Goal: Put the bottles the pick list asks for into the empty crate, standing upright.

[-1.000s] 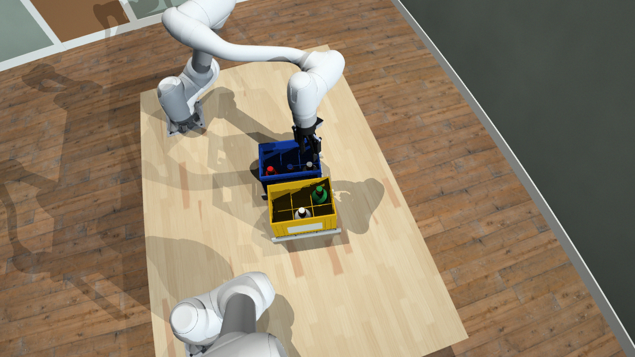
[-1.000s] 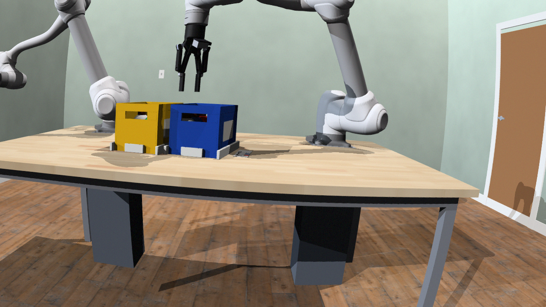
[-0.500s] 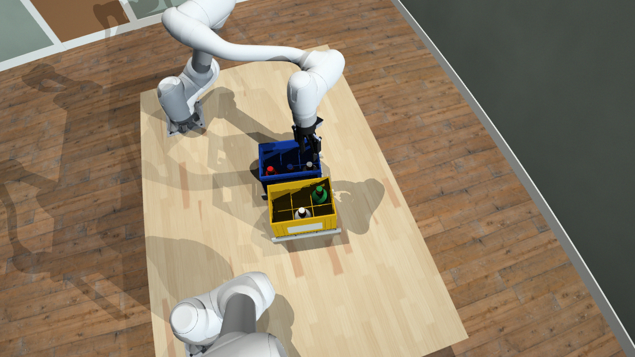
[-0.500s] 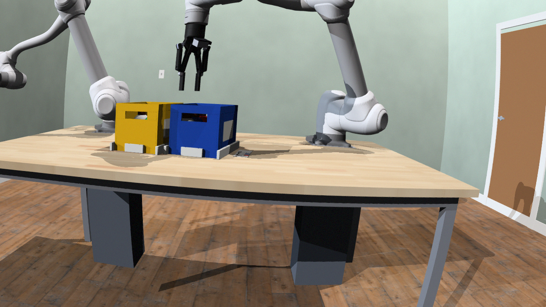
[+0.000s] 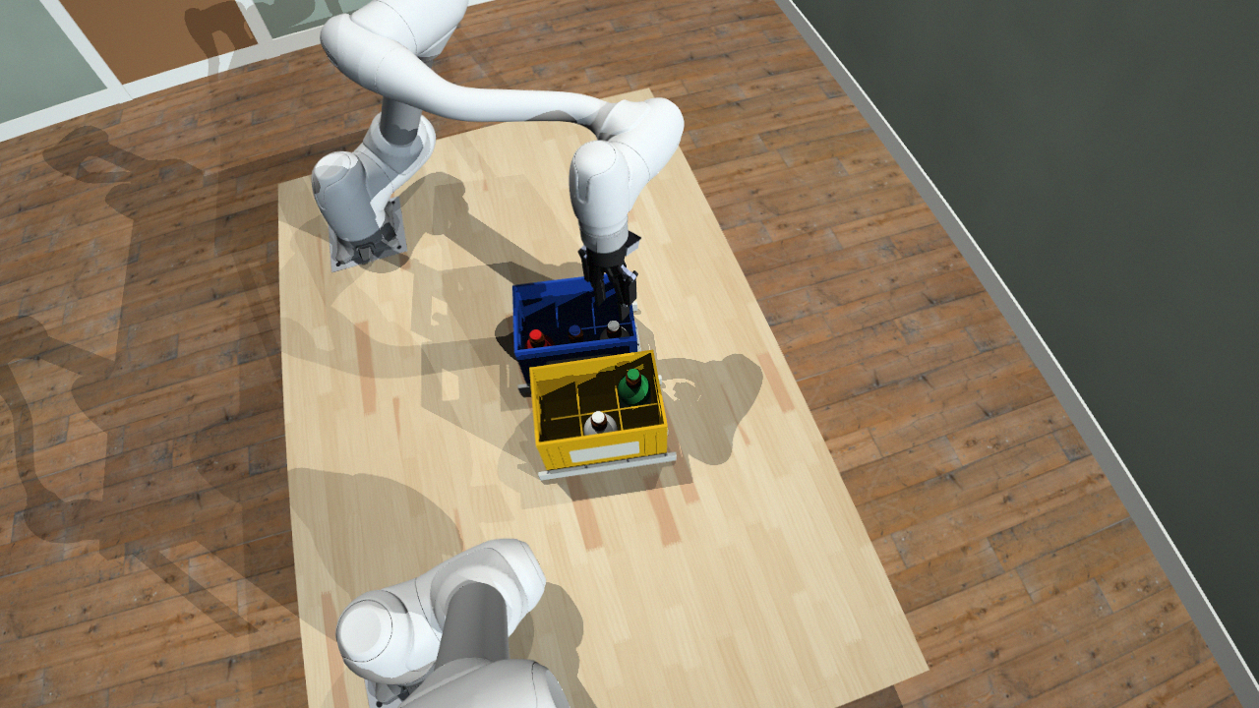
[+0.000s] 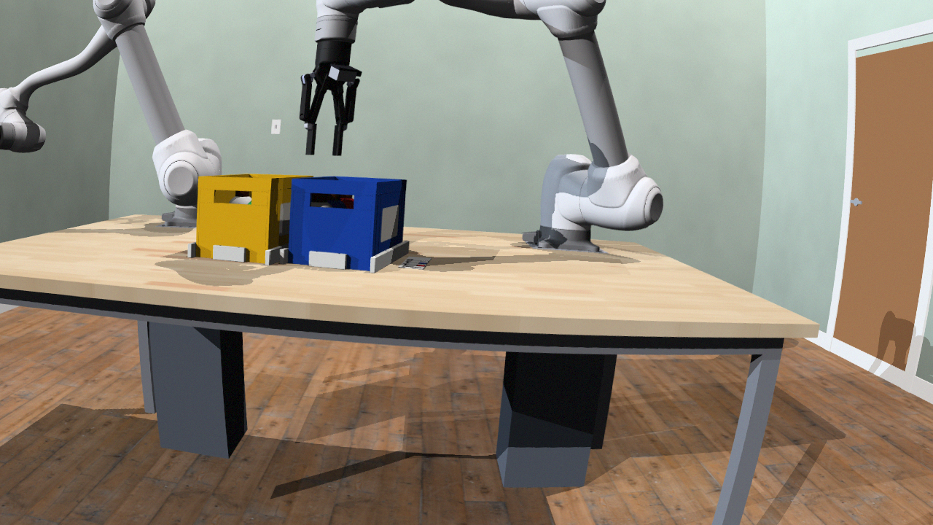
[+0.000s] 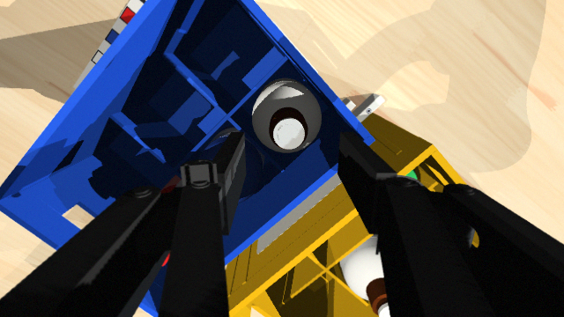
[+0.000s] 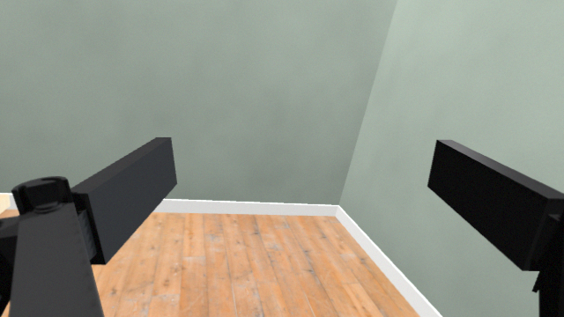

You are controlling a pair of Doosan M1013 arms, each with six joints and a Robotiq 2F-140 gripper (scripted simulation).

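My left gripper is now 17 cm to the left of the yellow crate, 17 cm above it and 8 cm past it. Also, from my left hand: green bottle 17 cm below, 14 cm to the right, 1 cm ahead; then blue bottle 17 cm below, 9 cm behind, 1 cm to the left; then blue crate 17 cm below, 8 cm behind, 5 cm to the left.
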